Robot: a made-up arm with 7 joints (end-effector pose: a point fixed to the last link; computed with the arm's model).
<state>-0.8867 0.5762 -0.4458 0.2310 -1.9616 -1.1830 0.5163</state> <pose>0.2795 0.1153 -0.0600 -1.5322 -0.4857 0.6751</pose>
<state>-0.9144 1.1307 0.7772 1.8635 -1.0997 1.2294 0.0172</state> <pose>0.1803 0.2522 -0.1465 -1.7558 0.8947 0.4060</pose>
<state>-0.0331 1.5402 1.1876 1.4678 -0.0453 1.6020 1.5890</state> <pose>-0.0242 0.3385 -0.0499 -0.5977 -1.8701 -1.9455</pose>
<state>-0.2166 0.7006 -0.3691 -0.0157 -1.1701 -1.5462 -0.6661</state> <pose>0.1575 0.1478 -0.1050 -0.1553 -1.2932 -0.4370</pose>
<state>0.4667 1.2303 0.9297 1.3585 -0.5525 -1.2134 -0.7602</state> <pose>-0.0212 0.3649 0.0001 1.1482 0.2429 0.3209</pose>
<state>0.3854 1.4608 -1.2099 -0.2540 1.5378 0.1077 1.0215</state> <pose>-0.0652 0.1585 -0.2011 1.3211 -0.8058 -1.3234</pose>
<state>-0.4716 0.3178 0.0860 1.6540 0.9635 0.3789 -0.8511</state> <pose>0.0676 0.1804 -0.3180 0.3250 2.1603 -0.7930</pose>
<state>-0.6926 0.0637 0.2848 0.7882 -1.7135 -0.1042 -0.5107</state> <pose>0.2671 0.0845 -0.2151 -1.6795 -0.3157 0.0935</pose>
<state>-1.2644 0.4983 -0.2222 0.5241 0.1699 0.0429 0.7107</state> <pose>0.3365 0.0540 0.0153 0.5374 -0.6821 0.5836</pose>
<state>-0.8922 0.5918 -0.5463 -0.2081 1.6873 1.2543 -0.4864</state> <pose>0.2277 0.0636 0.0016 1.5320 -0.0142 0.8695</pose>
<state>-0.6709 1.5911 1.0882 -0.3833 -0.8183 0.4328 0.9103</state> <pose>0.0670 0.1580 0.1995 0.0986 -1.4525 1.0119</pose>
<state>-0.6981 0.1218 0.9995 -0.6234 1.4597 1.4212 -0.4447</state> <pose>0.0833 0.2103 -0.0651 -0.0681 0.6515 1.6184</pose>
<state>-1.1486 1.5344 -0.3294 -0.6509 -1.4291 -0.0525 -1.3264</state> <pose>0.1703 0.0503 0.0971 0.7171 -0.4115 -2.1941</pose>
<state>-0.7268 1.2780 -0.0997 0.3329 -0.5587 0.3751 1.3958</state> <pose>0.2583 0.2408 -0.0074 0.6393 -0.3144 1.6393</pose>
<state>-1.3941 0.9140 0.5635 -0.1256 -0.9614 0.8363 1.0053</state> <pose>0.1976 0.1613 0.1658 -0.5410 -0.5843 0.7151</pose>
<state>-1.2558 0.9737 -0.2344 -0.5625 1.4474 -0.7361 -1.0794</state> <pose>0.1843 0.0077 0.0657 -3.1134 0.3276 -0.1087</pose>
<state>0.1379 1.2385 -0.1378 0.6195 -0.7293 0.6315 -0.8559</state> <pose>0.0602 0.3246 -0.1752 -0.1388 1.4877 -0.0978</pose>
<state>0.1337 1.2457 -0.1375 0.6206 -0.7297 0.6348 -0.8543</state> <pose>0.0616 0.3256 -0.1732 -0.1320 1.4866 -0.0921</pose>
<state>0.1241 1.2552 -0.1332 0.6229 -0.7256 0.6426 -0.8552</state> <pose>0.0644 0.3272 -0.1699 -0.1227 1.4828 -0.0844</pose>
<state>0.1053 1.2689 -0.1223 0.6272 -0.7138 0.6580 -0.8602</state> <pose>0.0695 0.3297 -0.1642 -0.1093 1.4743 -0.0726</pose>
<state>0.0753 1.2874 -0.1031 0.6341 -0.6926 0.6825 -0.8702</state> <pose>0.0772 0.3332 -0.1554 -0.0919 1.4591 -0.0552</pose>
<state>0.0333 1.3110 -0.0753 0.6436 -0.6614 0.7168 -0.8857</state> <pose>0.0870 0.3374 -0.1429 -0.0721 1.4361 -0.0312</pose>
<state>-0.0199 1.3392 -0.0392 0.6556 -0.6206 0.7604 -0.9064</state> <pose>0.0981 0.3421 -0.1266 -0.0528 1.4042 0.0006</pose>
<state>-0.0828 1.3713 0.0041 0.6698 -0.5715 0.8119 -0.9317</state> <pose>0.1090 0.3466 -0.1066 -0.0377 1.3625 0.0399</pose>
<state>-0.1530 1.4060 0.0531 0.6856 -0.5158 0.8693 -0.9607</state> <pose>0.1185 0.3506 -0.0838 -0.0302 1.3109 0.0854</pose>
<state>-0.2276 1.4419 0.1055 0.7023 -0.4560 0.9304 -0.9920</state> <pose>0.1252 0.3536 -0.0593 -0.0330 1.2505 0.1344</pose>
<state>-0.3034 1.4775 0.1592 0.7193 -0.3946 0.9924 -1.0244</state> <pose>0.1286 0.3555 -0.0347 -0.0470 1.1831 0.1832</pose>
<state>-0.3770 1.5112 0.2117 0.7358 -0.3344 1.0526 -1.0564</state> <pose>0.1286 0.3563 -0.0116 -0.0711 1.1120 0.2283</pose>
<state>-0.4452 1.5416 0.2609 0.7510 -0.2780 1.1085 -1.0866</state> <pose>0.1259 0.3563 0.0087 -0.1023 1.0414 0.2668</pose>
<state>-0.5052 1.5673 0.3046 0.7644 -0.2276 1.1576 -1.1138</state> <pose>0.1216 0.3558 0.0252 -0.1367 0.9757 0.2970</pose>
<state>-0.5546 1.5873 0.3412 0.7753 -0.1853 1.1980 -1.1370</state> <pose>0.1168 0.3550 0.0376 -0.1699 0.9192 0.3182</pose>
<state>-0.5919 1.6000 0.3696 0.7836 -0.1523 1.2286 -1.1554</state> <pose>0.1126 0.3543 0.0458 -0.1991 0.8756 0.3309</pose>
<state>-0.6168 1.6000 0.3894 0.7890 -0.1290 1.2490 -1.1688</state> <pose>0.1104 0.3539 0.0486 -0.2255 0.8485 0.3325</pose>
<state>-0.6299 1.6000 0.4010 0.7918 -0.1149 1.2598 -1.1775</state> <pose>0.1091 0.3537 0.0501 -0.2398 0.8335 0.3326</pose>
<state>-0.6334 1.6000 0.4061 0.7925 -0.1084 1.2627 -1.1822</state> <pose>0.1086 0.3537 0.0508 -0.2440 0.8285 0.3321</pose>
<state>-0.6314 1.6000 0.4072 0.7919 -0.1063 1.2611 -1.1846</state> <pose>0.1085 0.3538 0.0509 -0.2421 0.8294 0.3314</pose>
